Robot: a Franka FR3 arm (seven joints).
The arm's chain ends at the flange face. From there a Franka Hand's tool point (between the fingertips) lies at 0.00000 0.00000 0.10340 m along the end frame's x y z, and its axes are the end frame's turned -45 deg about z.
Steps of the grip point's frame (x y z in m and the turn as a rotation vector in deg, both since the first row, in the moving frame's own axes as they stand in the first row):
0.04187, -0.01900, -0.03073, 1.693, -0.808, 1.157
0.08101, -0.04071, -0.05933, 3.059, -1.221, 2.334
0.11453, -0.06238, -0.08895, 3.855, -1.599, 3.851
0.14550, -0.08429, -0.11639, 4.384, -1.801, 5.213
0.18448, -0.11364, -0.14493, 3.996, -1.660, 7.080
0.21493, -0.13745, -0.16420, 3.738, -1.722, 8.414
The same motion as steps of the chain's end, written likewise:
0.01935, -0.04188, -0.03067, 0.626, -1.768, 1.157
0.03391, -0.08361, -0.05916, 1.300, -3.026, 2.334
0.04373, -0.12199, -0.08868, 1.595, -3.857, 3.851
0.05101, -0.15884, -0.11604, 1.826, -4.373, 5.213
0.05710, -0.20739, -0.14464, 1.652, -3.999, 7.080
0.06153, -0.24610, -0.16393, 1.426, -3.861, 8.414

